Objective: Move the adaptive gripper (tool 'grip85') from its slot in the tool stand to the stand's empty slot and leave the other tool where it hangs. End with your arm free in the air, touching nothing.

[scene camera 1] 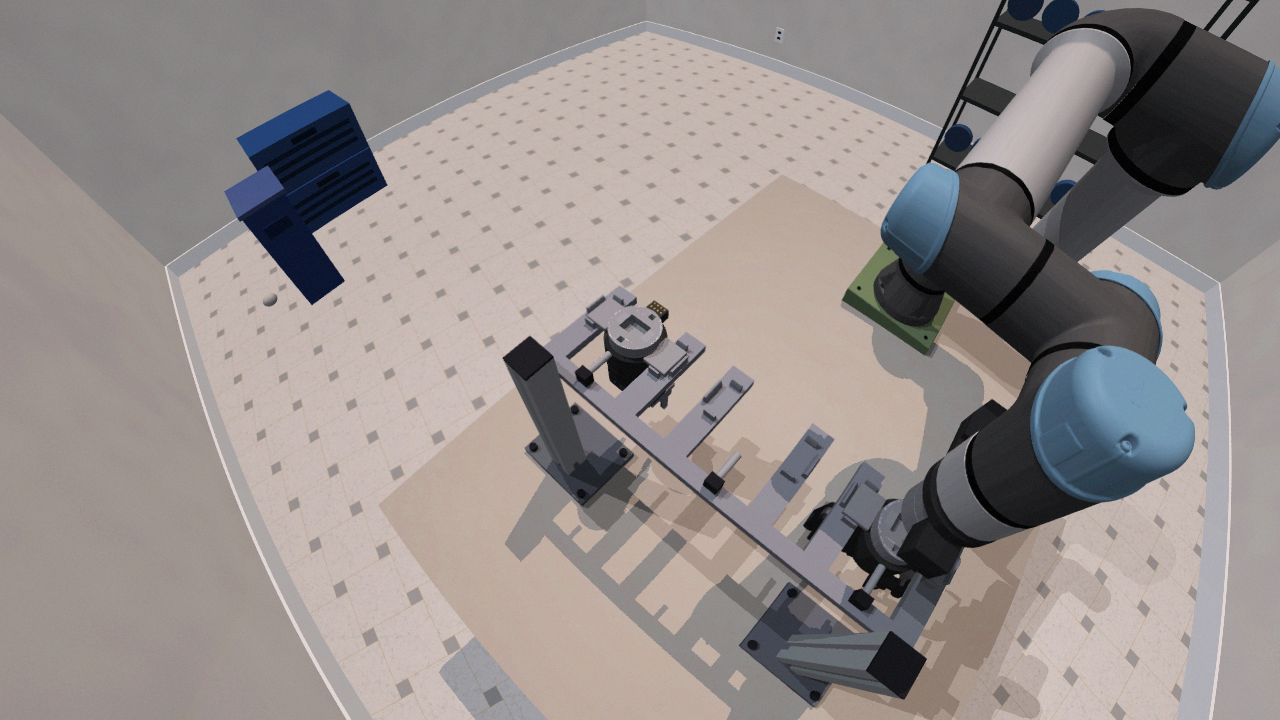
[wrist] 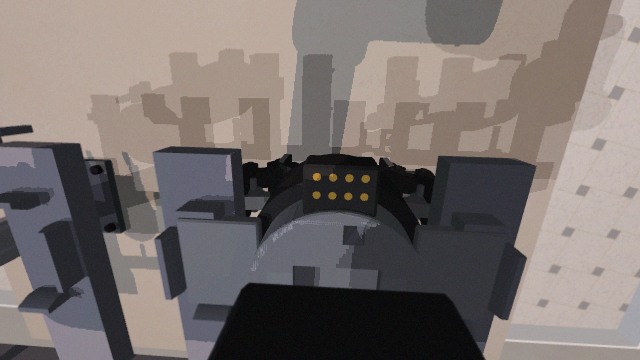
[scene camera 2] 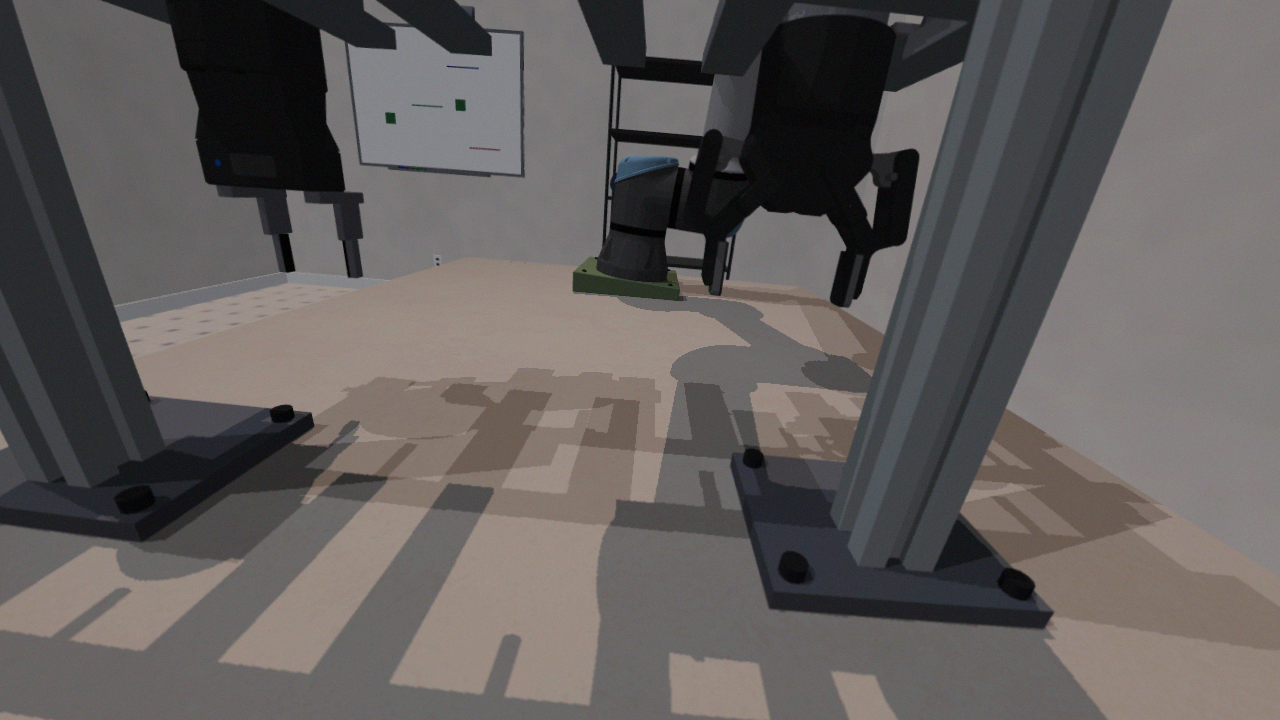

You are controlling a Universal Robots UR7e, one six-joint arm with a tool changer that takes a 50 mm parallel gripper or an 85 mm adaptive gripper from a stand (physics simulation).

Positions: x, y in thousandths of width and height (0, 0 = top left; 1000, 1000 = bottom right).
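There is a tool stand (scene camera 2: 814, 140), which the wrist view shows too (wrist: 101, 565). I can also see a parallel gripper (scene camera 2: 203, 113), and scene camera 1 gives me that same parallel gripper (scene camera 1: 496, 466). As for the adaptive gripper (scene camera 2: 642, 109), I find it in scene camera 1 as well (scene camera 1: 688, 741).
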